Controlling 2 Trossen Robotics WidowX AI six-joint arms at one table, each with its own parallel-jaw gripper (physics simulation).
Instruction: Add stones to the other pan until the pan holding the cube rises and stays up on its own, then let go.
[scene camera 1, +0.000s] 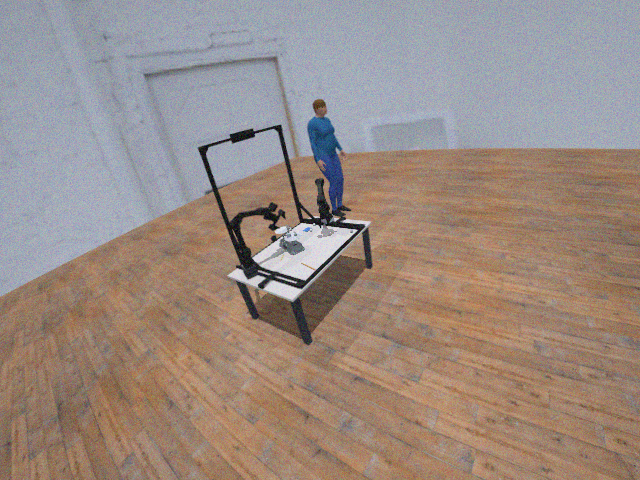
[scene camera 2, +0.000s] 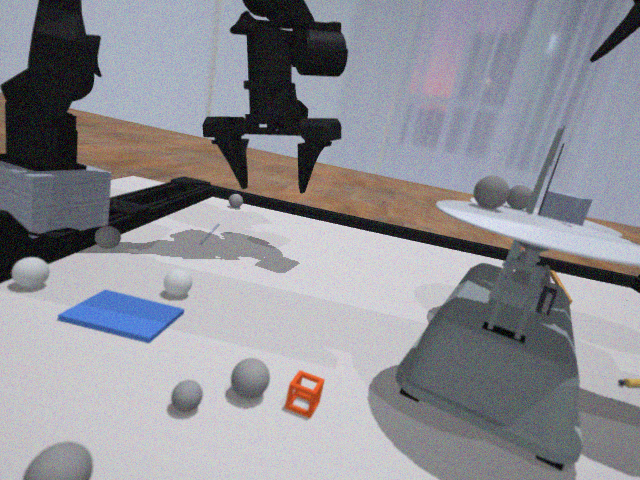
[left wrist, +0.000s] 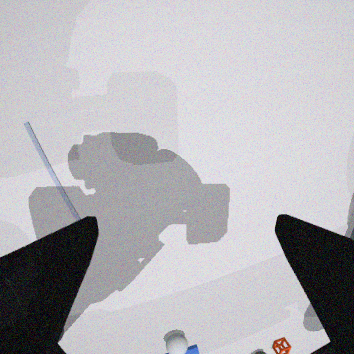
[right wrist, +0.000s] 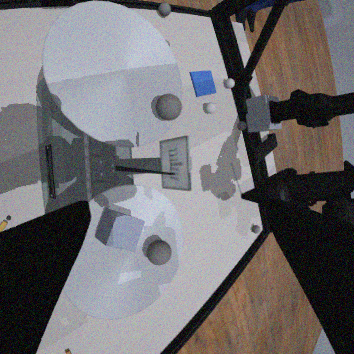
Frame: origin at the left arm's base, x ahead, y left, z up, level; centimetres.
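Where they show: left gripper, fingertip midpoint: (scene camera 1: 324, 227) (scene camera 2: 272, 190) (left wrist: 188, 224) (right wrist: 247, 190); right gripper, fingertip midpoint: (scene camera 1: 282, 223) (scene camera 2: 627, 98) (right wrist: 179, 208); left arm's base, link origin: (scene camera 2: 41, 163) (right wrist: 273, 112); right arm's base, link origin: (scene camera 1: 248, 266).
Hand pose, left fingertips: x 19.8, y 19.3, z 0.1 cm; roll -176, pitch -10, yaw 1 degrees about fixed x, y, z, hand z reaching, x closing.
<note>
Things, the pixels of their centre, and the offset from my left fingertips. "spot": a spot on its surface instead.
- balance scale, body centre: (scene camera 2: 528, 253) (right wrist: 114, 166) (scene camera 1: 288, 236) dx +32.9, dy -11.0, dz +2.8 cm
- top, surface spot: (right wrist: 100, 45) spot: dx +34.1, dy -22.8, dz +6.7 cm
- pan, body centre: (right wrist: 131, 252) (scene camera 1: 293, 236) dx +33.9, dy -1.6, dz +5.4 cm
- blue-grey cube, body centre: (right wrist: 119, 228) (scene camera 2: 564, 209) dx +35.4, dy -5.4, dz +7.0 cm
- blue flat square, surface spot: (scene camera 2: 121, 315) (right wrist: 203, 79) spot: dx +1.4, dy -28.6, dz -8.4 cm
- orange open-frame cube, body centre: (scene camera 2: 304, 393) (left wrist: 281, 346) dx +19.5, dy -29.7, dz -7.9 cm
- thin blue-grey stick, body centre: (left wrist: 59, 188) (scene camera 2: 210, 233) dx -9.0, dy -0.6, dz -8.8 cm
The balance scale (scene camera 2: 485, 377) has two white pans. In the right wrist view, the pan at the top (right wrist: 100, 45) holds one grey stone (right wrist: 167, 106) and looks nearer the camera. The other pan (right wrist: 100, 295) holds the blue-grey cube (right wrist: 129, 232) (scene camera 2: 566, 208) and a grey stone (right wrist: 158, 251). Loose stones lie on the table, among them a grey one (scene camera 2: 250, 377), a smaller grey one (scene camera 2: 186, 395) and a white one (scene camera 2: 177, 282) (left wrist: 176, 344). My left gripper (scene camera 2: 273, 189) (left wrist: 188, 224) is open and empty above the table. My right gripper (right wrist: 179, 208) is open and empty above the cube's pan.
A blue flat square (scene camera 2: 121, 315) (right wrist: 202, 83) lies near the white stones. An orange open-frame cube (scene camera 2: 305, 394) lies between the grey stones and the scale base. A thin blue-grey stick (scene camera 2: 209, 234) (left wrist: 52, 172) lies farther back. A person (scene camera 1: 323, 136) stands behind the table.
</note>
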